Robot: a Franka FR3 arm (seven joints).
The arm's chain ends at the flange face. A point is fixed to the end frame.
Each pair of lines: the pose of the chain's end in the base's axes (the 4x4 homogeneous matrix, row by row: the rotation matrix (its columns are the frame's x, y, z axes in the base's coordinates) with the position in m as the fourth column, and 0 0 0 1 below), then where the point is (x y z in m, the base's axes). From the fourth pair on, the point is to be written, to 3 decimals.
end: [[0.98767 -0.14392 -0.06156 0.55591], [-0.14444 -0.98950 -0.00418 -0.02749], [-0.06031 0.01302 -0.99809 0.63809], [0 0 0 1]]
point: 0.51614 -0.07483 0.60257
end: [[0.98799 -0.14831 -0.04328 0.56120], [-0.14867 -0.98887 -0.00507 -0.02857], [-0.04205 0.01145 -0.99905 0.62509], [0 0 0 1]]
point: 0.52189 -0.07578 0.58890
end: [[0.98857 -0.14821 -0.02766 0.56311], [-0.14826 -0.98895 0.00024 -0.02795], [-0.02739 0.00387 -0.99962 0.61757], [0 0 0 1]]
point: 0.52438 -0.07497 0.58052
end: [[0.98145 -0.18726 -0.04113 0.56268], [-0.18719 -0.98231 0.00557 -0.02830], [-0.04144 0.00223 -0.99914 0.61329], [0 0 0 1]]
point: 0.522 -0.074 0.577
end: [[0.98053 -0.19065 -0.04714 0.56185], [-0.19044 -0.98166 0.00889 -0.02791], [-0.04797 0.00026 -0.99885 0.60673], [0 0 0 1]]
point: 0.520 -0.073 0.570
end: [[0.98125 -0.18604 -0.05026 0.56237], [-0.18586 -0.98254 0.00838 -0.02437], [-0.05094 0.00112 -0.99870 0.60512], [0 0 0 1]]
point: 0.521 -0.070 0.569
